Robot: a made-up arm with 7 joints.
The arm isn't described. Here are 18 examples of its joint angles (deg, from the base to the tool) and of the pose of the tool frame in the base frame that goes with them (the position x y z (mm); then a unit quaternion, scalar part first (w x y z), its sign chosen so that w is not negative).
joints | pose
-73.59 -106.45 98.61 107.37 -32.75 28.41 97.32 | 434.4 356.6 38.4 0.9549 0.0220 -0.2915 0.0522
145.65 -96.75 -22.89 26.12 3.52 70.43 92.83 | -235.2 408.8 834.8 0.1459 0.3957 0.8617 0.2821
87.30 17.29 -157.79 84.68 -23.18 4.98 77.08 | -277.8 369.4 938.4 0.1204 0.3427 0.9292 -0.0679
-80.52 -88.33 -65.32 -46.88 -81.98 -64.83 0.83 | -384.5 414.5 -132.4 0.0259 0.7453 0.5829 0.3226
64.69 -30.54 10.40 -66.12 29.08 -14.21 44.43 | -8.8 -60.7 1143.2 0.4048 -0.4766 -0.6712 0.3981
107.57 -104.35 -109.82 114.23 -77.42 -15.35 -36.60 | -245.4 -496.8 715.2 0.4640 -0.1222 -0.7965 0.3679
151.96 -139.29 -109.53 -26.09 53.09 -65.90 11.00 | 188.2 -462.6 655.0 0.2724 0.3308 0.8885 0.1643
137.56 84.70 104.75 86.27 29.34 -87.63 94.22 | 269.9 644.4 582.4 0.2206 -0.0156 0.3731 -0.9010
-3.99 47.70 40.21 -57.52 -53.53 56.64 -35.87 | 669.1 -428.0 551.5 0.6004 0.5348 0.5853 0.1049
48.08 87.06 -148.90 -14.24 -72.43 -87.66 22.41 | 282.1 284.7 1038.1 0.3515 -0.5050 0.4145 -0.6705
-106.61 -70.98 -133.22 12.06 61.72 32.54 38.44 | -364.2 462.4 252.4 0.0314 0.1003 -0.7459 0.6577
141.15 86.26 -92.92 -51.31 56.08 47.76 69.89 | 410.8 490.3 -129.5 0.1360 0.5030 0.3750 -0.7668
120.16 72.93 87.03 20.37 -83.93 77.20 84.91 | 374.3 279.7 878.2 0.6610 0.4287 -0.3200 0.5262
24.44 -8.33 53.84 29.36 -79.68 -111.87 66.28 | 357.0 -565.0 581.7 0.6555 0.2677 -0.6693 0.2253
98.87 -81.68 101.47 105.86 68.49 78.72 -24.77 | 233.0 -456.9 739.0 0.5017 0.8277 -0.2367 0.0850
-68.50 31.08 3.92 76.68 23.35 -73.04 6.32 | 537.0 -377.8 -8.5 0.2937 0.0043 0.2854 0.9123
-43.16 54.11 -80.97 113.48 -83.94 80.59 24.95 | 514.9 -655.1 613.3 0.7870 -0.0219 0.2308 -0.5718
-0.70 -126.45 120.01 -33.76 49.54 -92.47 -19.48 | 526.9 -282.9 90.9 0.2249 -0.1768 -0.5144 0.8085
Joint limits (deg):
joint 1: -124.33..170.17
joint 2: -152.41..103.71
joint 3: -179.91..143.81
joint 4: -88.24..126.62
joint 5: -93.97..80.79
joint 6: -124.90..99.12
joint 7: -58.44..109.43
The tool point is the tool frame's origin. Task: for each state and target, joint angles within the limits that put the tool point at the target. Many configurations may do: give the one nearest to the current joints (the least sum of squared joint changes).
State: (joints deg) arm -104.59 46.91 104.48 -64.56 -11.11 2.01 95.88
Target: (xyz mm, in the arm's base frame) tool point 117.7 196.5 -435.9
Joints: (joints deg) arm -105.07 26.92 143.81 -88.24 -45.95 11.00 88.30
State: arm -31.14 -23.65 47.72 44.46 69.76 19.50 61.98
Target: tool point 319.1 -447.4 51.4
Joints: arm -27.76 -11.72 54.17 30.61 58.32 18.23 62.43
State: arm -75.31 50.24 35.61 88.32 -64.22 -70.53 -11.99
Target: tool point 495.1 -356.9 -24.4
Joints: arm -47.01 54.00 45.81 73.70 -56.23 -60.37 -14.28
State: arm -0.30 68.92 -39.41 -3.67 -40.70 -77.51 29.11
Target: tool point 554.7 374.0 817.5
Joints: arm 43.47 71.38 -59.98 -0.39 -35.46 -72.25 27.62
